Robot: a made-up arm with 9 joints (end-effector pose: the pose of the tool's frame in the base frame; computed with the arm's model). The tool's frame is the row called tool. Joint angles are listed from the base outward.
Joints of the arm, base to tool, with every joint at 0 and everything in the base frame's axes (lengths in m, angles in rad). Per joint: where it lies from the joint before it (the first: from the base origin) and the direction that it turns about. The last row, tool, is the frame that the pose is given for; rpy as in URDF.
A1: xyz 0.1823 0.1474 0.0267 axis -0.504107 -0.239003 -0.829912
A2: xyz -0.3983 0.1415 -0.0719 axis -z
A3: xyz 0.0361 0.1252 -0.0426 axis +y
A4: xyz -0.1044 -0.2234 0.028 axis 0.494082 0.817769 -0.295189
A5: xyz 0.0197 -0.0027 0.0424 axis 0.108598 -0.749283 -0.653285
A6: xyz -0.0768 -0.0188 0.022 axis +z
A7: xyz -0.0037 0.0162 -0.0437 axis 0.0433 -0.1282 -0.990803
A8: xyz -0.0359 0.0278 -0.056 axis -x
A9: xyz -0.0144 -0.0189 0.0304 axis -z
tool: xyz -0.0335 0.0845 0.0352 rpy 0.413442 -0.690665 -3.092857
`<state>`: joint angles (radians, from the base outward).
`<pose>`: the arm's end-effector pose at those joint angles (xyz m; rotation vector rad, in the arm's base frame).
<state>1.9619 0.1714 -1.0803 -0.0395 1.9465 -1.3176 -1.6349 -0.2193 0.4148</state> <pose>0.3055 0.2519 -0.3998 -2.4488 1.3367 0.3191</pose>
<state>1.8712 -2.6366 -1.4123 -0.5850 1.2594 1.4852 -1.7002 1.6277 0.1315</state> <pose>0.4578 0.1795 -0.3620 -2.1506 0.8659 -1.0957</pose>
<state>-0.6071 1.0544 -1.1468 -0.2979 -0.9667 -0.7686 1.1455 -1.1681 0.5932</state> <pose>-0.4307 0.1023 -0.0710 -0.9161 -1.0466 1.4794</pose>
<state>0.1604 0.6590 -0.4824 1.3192 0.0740 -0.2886 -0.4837 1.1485 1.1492</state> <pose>-0.2488 0.4156 -0.0903 1.2100 0.2202 1.2106</pose>
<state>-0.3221 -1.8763 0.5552 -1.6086 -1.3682 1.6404 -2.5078 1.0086 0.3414</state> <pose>-0.1495 0.2618 0.0425 -1.0817 0.6838 2.7652</pose>
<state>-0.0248 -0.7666 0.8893 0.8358 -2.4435 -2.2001 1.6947 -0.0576 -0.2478</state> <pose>-0.1890 0.1314 -0.1133 -0.7196 -2.7773 -1.0818</pose>
